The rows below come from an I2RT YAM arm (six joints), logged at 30 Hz.
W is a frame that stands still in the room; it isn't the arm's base.
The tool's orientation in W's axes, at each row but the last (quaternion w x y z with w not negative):
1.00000, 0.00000, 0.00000, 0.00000
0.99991, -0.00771, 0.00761, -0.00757
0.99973, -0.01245, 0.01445, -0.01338
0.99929, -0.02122, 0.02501, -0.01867
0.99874, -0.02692, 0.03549, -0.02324
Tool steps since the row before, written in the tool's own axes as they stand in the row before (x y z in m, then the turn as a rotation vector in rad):
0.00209, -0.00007, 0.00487, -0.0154, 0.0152, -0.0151
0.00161, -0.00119, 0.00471, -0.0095, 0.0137, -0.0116
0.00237, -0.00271, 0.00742, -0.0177, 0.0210, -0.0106
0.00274, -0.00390, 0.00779, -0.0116, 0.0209, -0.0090
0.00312, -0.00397, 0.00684, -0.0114, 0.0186, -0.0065
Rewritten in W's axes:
0.00209, -0.00007, 0.00487, -0.0154, 0.0152, -0.0151
0.00166, -0.00114, 0.00470, -0.0095, 0.0137, -0.0117
0.00251, -0.00259, 0.00742, -0.0174, 0.0212, -0.0106
0.00299, -0.00368, 0.00781, -0.0113, 0.0209, -0.0093
0.00343, -0.00375, 0.00682, -0.0110, 0.0188, -0.0067

